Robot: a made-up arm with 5 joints.
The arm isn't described. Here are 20 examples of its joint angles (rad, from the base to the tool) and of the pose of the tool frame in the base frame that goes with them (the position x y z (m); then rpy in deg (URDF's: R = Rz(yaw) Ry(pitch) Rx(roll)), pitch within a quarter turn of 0, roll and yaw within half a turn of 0).
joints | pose
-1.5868 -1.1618 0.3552 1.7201 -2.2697 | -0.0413 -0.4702 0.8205 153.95 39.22 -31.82
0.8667 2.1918 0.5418 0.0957 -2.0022 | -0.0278 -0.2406 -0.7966 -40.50 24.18 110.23
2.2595 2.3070 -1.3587 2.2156 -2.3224 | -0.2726 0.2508 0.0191 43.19 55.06 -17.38
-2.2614 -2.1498 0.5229 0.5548 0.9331 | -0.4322 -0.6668 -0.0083 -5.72 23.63 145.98
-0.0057 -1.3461 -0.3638 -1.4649 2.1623 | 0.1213 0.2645 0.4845 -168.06 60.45 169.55
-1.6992 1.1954 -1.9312 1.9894 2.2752 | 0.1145 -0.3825 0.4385 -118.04 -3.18 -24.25
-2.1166 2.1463 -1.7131 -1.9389 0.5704 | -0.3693 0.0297 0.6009 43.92 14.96 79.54
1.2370 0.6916 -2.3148 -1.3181 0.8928 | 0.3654 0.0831 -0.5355 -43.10 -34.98 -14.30
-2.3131 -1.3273 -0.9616 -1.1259 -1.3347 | -0.8668 -0.2537 0.4626 144.60 53.16 -159.81
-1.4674 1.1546 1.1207 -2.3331 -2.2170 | 0.3600 -0.2159 0.2047 -79.95 52.77 57.45
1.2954 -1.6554 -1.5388 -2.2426 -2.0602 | 0.4013 -0.4876 -0.5114 -76.04 18.39 26.76
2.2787 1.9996 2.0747 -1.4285 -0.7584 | -0.0763 -0.1313 0.3628 73.78 -24.80 -95.20
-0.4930 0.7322 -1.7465 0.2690 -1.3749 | 0.1855 0.6308 0.1808 -131.11 16.62 -169.40
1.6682 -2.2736 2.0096 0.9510 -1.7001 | 0.3727 -0.0904 -0.4272 -110.67 31.44 133.45
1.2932 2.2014 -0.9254 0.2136 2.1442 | -0.4547 -0.4950 0.0652 -175.66 11.92 -60.77
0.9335 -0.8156 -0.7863 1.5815 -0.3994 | 0.7496 -0.1241 0.4139 109.33 25.42 -54.92
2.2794 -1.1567 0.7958 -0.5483 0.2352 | 0.1502 0.2259 0.0231 -172.47 6.78 133.98
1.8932 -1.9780 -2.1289 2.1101 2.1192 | 0.0017 0.1837 -0.1726 53.14 11.94 19.66
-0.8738 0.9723 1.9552 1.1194 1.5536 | 0.6785 0.4992 0.5966 154.87 47.62 68.91
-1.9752 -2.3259 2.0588 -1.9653 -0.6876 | 0.0388 -0.0591 0.2397 -88.17 58.46 178.67
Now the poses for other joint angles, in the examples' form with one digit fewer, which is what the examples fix.
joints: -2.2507 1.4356 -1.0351 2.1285 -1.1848
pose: -0.109 0.501 0.434 -110.9 1.1 -178.1
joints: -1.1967 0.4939 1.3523 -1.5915 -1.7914
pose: 0.455 0.176 0.123 -81.1 9.4 76.2
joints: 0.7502 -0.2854 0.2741 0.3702 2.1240
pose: 0.421 0.298 0.550 158.1 -6.8 151.7
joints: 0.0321 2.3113 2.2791 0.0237 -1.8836
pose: 0.347 -0.686 -0.149 -131.3 -14.3 -16.1
